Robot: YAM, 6 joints.
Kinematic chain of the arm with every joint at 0, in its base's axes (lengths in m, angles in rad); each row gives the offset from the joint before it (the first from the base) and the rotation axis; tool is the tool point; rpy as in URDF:
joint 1: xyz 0 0 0.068 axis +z
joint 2: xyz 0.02 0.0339 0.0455 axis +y
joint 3: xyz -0.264 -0.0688 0 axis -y
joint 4: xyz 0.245 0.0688 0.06 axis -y
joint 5: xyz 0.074 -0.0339 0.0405 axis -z
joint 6: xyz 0.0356 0 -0.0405 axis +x
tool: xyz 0 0 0 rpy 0 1.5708 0
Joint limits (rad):
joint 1: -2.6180..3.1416
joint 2: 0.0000..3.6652
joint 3: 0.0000..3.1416
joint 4: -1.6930..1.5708
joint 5: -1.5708..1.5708
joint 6: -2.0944..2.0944
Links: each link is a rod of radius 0.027 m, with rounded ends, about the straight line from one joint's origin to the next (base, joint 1, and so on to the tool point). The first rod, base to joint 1, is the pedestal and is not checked.
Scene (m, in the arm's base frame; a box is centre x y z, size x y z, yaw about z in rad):
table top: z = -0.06
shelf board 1: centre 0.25 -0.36 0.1 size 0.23 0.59 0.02 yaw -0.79
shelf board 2: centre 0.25 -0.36 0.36 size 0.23 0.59 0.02 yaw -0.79
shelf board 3: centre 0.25 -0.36 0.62 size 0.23 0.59 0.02 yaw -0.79
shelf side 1: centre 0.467 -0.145 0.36 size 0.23 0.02 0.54 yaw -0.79
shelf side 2: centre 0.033 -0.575 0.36 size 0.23 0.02 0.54 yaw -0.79
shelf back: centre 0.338 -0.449 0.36 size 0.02 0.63 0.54 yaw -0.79
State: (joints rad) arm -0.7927 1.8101 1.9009 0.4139 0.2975 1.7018
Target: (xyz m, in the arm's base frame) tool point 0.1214 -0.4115 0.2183
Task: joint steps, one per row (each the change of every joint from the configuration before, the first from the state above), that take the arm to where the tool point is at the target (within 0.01 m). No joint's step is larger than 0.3 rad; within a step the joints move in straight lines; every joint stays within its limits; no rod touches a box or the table.
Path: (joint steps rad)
1: 0.0023 -0.2769 -0.2178 -0.0700 0.0191 0.0000
2: 0.0023 -0.2768 -0.2179 -0.0701 0.0191 0.0000
3: 0.0023 -0.2769 -0.2178 -0.0700 0.0191 0.0000
4: -0.2456 0.1283 -0.1660 -0.0676 0.0253 0.0000
5: -0.2456 0.1284 -0.1659 -0.0676 0.0254 0.0000
6: -0.2456 0.1283 -0.1659 -0.0675 0.0254 0.0000
7: 0.1338 0.2582 0.2402 0.1038 -0.0373 0.0000
8: 0.1338 0.2581 0.2402 0.1038 -0.0374 0.0000

